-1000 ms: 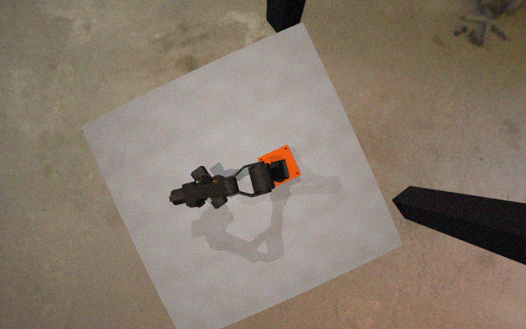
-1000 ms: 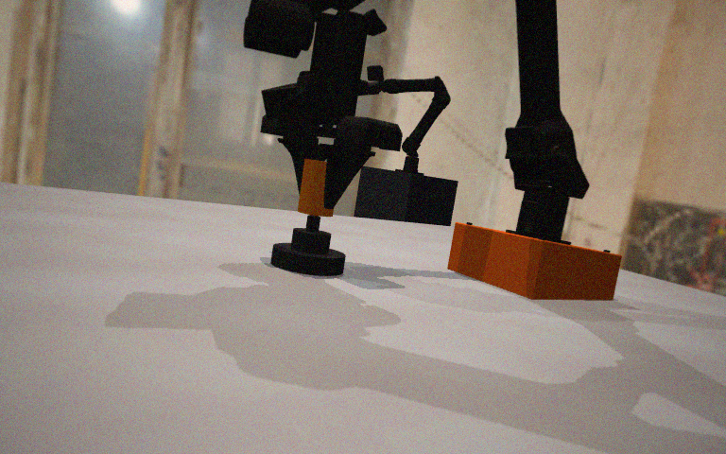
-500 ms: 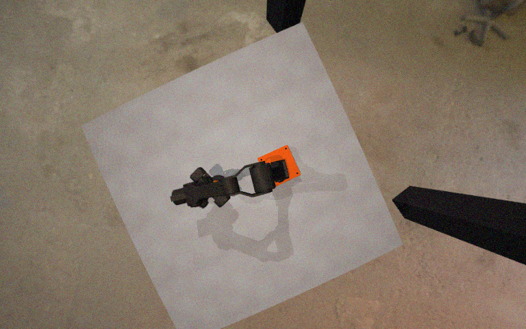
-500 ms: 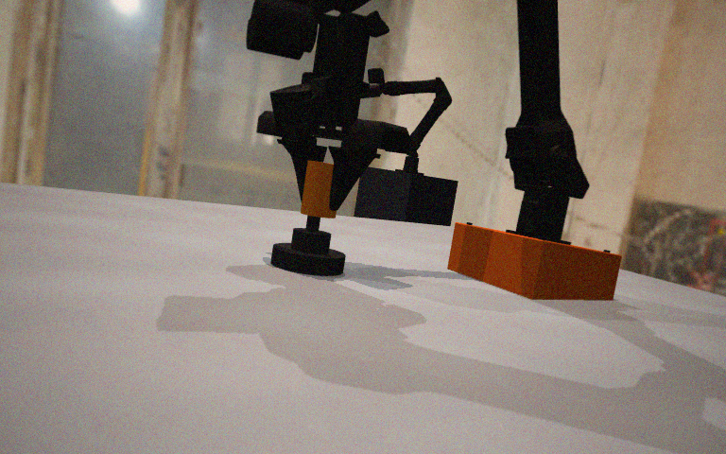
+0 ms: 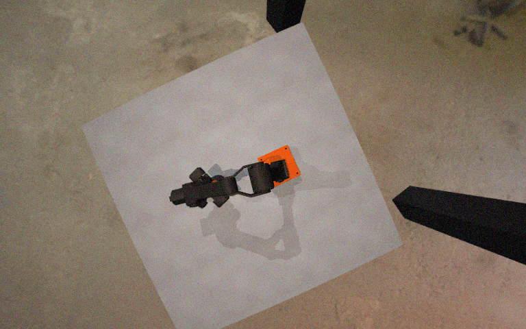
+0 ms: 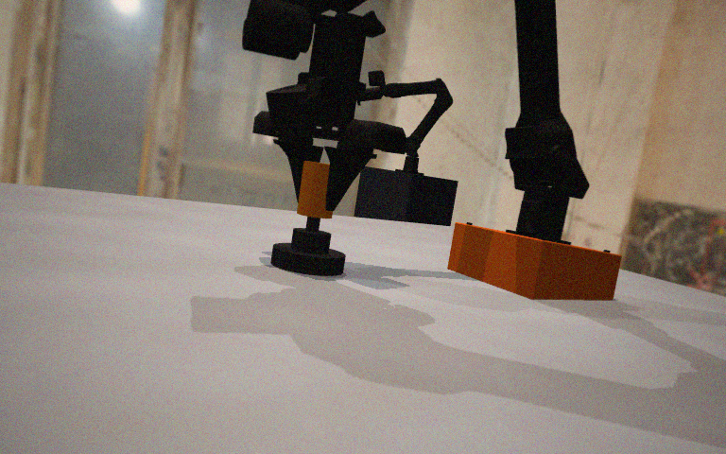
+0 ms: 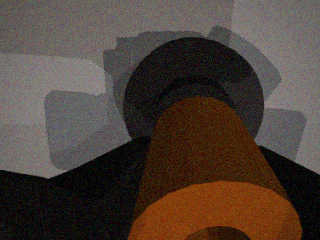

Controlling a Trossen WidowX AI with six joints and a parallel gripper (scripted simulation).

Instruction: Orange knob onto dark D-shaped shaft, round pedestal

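Right now my gripper tip is 2 cm below the orange knob. Also, from my gripper tip: dark round pedestal 4 cm below.
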